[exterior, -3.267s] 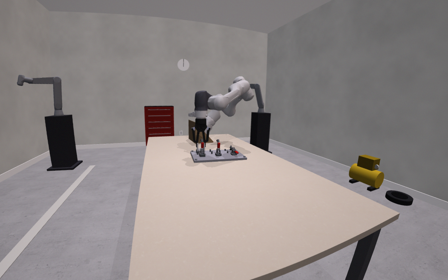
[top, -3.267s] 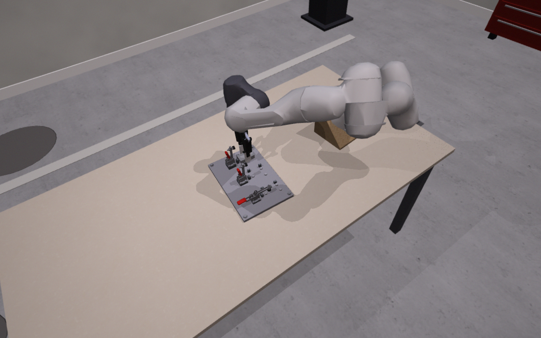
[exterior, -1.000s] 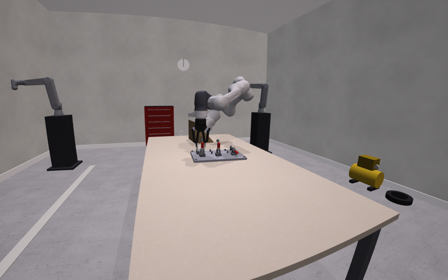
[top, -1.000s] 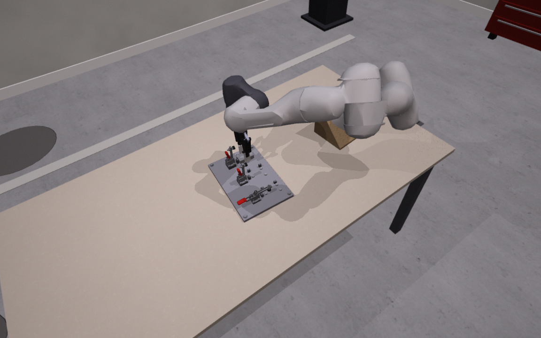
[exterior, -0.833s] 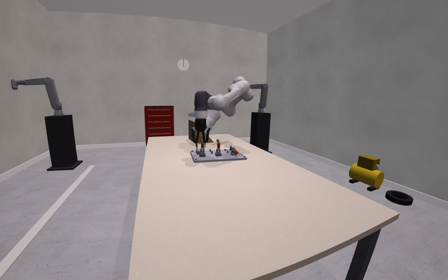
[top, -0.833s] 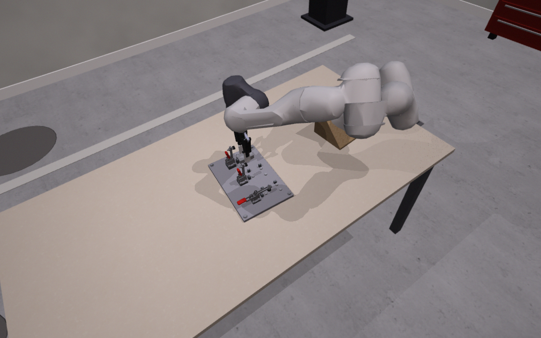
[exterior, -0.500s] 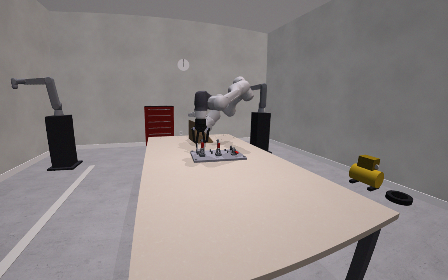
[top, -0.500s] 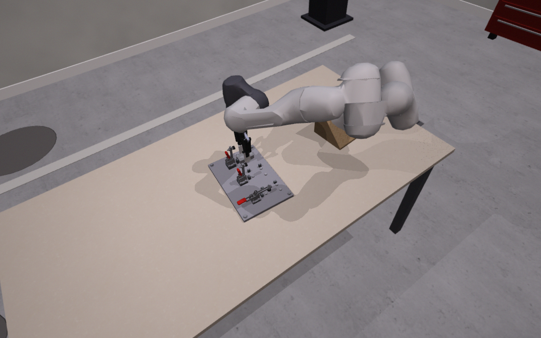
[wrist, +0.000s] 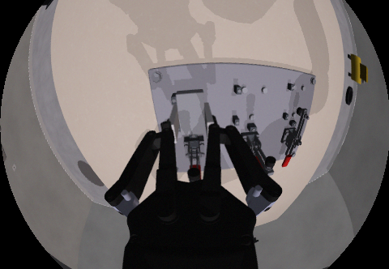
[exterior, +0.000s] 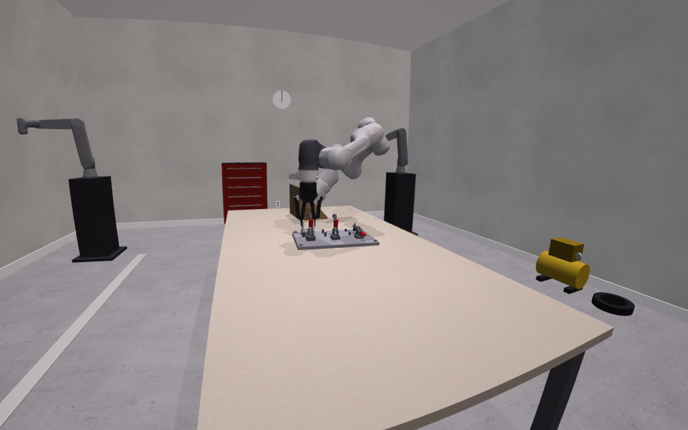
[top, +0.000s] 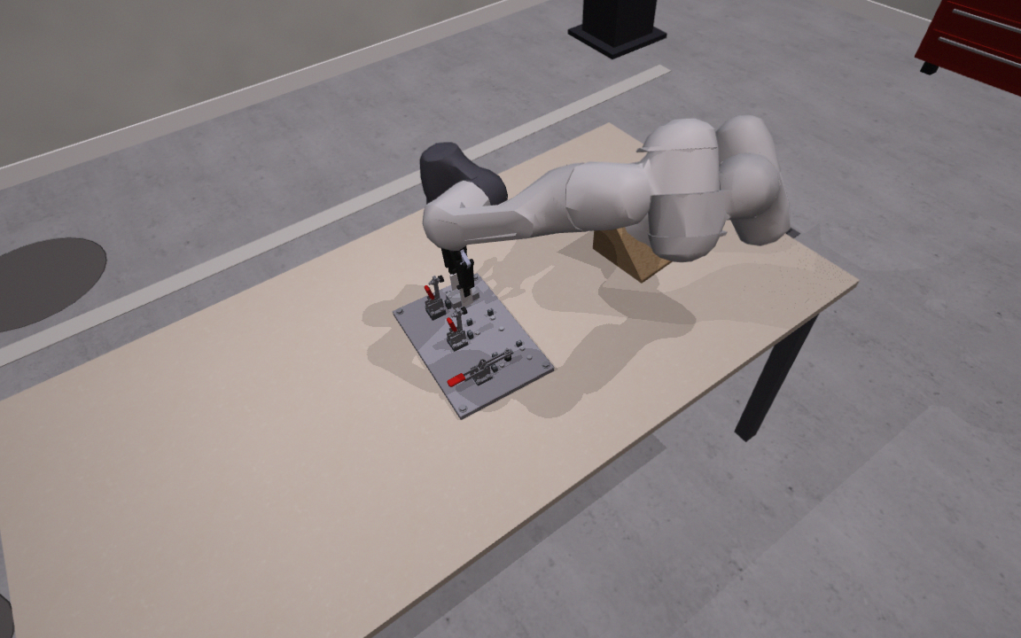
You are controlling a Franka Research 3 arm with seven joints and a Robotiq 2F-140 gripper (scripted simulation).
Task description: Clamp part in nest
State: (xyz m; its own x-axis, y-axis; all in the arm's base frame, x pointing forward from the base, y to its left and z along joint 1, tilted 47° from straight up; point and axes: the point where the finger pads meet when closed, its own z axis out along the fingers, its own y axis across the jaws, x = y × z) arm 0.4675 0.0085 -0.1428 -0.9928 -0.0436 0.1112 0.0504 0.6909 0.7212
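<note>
Right now the part is 3 cm below my hand. From my hand the other things lie so: grey fixture plate 11 cm to the left, 5 cm below, 5 cm ahead.
</note>
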